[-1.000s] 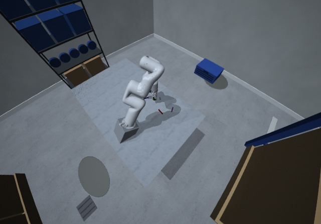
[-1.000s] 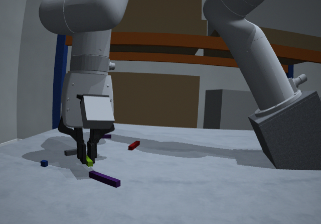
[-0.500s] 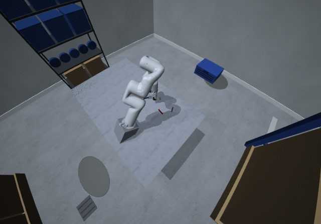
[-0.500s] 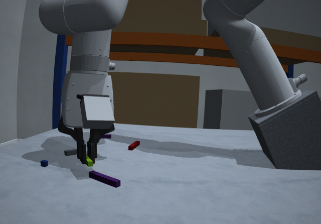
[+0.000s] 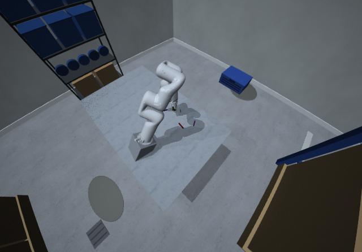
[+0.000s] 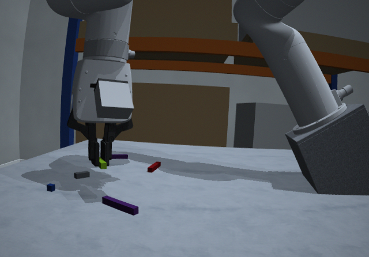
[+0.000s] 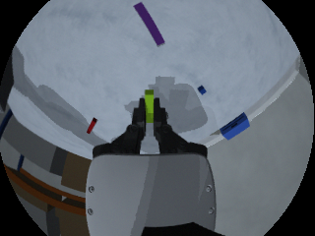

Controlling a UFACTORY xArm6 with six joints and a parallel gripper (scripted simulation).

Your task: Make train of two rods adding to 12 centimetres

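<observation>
Right now the red rod is 70 mm behind my hand, 170 mm to the right of it and 60 mm below it. Round my hand: small blue rod: 70 mm ahead, 60 mm to the left, 60 mm below; then grey rod: 50 mm ahead, 40 mm to the right, 60 mm below; then lime rod: 20 mm below.
</observation>
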